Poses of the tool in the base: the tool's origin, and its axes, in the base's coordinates. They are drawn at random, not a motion.
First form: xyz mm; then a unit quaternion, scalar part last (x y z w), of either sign.
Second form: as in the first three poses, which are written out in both.
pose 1, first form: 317.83 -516.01 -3.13 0.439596 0.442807 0.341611 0.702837
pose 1, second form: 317.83 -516.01 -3.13 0.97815 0.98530 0.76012
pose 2, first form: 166.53 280.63 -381.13 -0.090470 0.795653 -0.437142 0.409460
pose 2, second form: 166.53 280.63 -381.13 -0.22787 2.00400 -1.10102
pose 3, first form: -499.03 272.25 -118.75 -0.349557 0.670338 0.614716 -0.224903
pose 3, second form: -499.03 272.25 -118.75 0.96428 -1.84918 -1.69574
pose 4, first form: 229.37 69.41 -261.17 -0.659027 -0.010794 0.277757 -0.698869
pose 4, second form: 229.37 69.41 -261.17 1.46867 0.02405 -0.61899
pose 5, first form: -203.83 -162.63 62.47 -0.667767 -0.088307 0.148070 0.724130
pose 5, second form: -203.83 -162.63 62.47 -1.47372 -0.19489 0.32678
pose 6, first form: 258.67 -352.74 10.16 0.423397 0.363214 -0.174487 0.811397
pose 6, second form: 258.67 -352.74 10.16 0.90440 0.77585 -0.37271
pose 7, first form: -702.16 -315.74 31.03 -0.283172 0.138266 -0.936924 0.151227
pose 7, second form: -702.16 -315.74 31.03 -0.81298 0.39696 -2.68990
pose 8, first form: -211.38 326.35 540.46 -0.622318 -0.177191 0.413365 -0.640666
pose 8, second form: -211.38 326.35 540.46 1.41907 0.40405 -0.94260
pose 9, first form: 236.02 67.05 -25.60 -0.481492 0.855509 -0.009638 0.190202
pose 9, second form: 236.02 67.05 -25.60 -1.35307 2.40411 -0.02708
